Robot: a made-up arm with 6 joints. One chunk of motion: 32 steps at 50 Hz.
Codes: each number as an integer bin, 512 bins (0 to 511) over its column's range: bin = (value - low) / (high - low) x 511, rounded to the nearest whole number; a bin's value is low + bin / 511 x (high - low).
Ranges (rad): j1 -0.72..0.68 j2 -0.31..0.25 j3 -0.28..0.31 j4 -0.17..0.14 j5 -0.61..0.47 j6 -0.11..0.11
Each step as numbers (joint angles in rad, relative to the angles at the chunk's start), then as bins.
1 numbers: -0.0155 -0.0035 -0.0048 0.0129 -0.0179 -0.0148
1 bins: 257 280 238 301 280 221
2 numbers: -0.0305 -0.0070 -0.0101 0.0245 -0.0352 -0.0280
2 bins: 252 276 234 321 272 190
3 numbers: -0.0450 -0.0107 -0.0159 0.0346 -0.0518 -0.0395
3 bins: 246 273 229 337 264 164
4 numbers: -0.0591 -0.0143 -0.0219 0.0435 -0.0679 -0.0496
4 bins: 241 270 224 352 256 140
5 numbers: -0.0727 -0.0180 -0.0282 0.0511 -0.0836 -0.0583
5 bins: 236 266 218 364 249 120
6 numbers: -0.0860 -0.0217 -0.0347 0.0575 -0.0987 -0.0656
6 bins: 231 263 212 375 242 103
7 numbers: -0.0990 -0.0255 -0.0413 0.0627 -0.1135 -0.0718
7 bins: 227 260 207 384 235 89
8 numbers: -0.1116 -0.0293 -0.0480 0.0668 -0.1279 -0.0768
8 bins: 222 256 201 390 228 77
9 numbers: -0.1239 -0.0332 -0.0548 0.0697 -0.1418 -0.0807
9 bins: 218 253 195 395 222 68
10 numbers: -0.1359 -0.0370 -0.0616 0.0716 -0.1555 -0.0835
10 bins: 213 249 189 398 215 62
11 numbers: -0.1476 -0.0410 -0.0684 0.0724 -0.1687 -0.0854
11 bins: 209 245 183 400 209 57
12 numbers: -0.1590 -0.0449 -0.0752 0.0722 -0.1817 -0.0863
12 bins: 205 242 177 399 203 55
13 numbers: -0.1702 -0.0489 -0.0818 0.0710 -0.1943 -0.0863
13 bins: 201 238 172 397 197 55
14 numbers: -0.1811 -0.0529 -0.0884 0.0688 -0.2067 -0.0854
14 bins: 197 235 166 394 191 57
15 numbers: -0.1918 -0.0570 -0.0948 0.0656 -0.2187 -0.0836
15 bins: 193 231 160 388 185 61
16 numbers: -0.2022 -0.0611 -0.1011 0.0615 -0.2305 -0.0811
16 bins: 189 227 155 382 180 67
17 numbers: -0.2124 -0.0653 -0.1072 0.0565 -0.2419 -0.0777
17 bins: 185 223 150 373 174 75
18 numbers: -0.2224 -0.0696 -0.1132 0.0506 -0.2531 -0.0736
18 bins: 182 219 144 364 169 85
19 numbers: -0.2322 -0.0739 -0.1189 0.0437 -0.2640 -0.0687
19 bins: 178 215 140 352 164 96
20 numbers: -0.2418 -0.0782 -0.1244 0.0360 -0.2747 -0.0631
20 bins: 175 212 135 340 159 109
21 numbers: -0.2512 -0.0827 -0.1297 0.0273 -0.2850 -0.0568
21 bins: 171 207 130 325 154 124
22 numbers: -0.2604 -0.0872 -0.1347 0.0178 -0.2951 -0.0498
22 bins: 168 203 126 310 149 140
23 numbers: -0.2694 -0.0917 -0.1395 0.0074 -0.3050 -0.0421
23 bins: 164 199 122 292 144 158
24 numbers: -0.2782 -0.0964 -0.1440 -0.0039 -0.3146 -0.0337
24 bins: 161 195 118 274 140 177
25 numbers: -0.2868 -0.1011 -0.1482 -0.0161 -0.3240 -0.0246
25 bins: 158 191 114 254 135 198
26 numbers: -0.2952 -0.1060 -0.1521 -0.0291 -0.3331 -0.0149
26 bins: 155 186 111 232 131 221
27 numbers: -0.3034 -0.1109 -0.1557 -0.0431 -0.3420 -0.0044
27 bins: 152 182 108 209 127 245
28 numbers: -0.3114 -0.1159 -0.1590 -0.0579 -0.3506 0.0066
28 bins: 149 177 105 185 123 271
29 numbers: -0.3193 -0.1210 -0.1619 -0.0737 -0.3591 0.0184
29 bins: 146 172 102 159 119 298
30 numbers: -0.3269 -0.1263 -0.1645 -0.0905 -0.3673 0.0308
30 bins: 143 168 100 131 115 327
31 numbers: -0.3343 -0.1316 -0.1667 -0.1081 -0.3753 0.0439
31 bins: 141 163 98 102 111 357
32 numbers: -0.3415 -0.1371 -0.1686 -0.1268 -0.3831 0.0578
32 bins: 138 158 96 71 107 390
